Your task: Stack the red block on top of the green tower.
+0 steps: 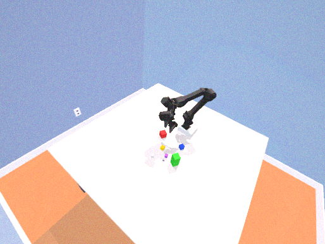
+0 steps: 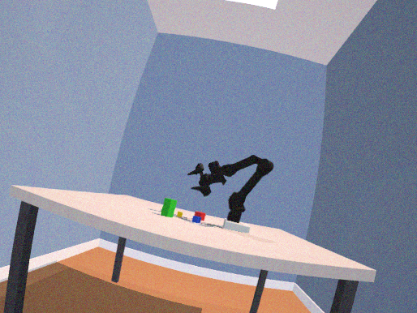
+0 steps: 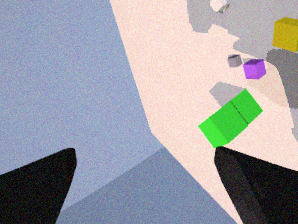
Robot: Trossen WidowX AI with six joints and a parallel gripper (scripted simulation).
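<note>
Now: the red block 8 cm behind my gripper tip, 10 cm to the right of it and 18 cm below it.
</note>
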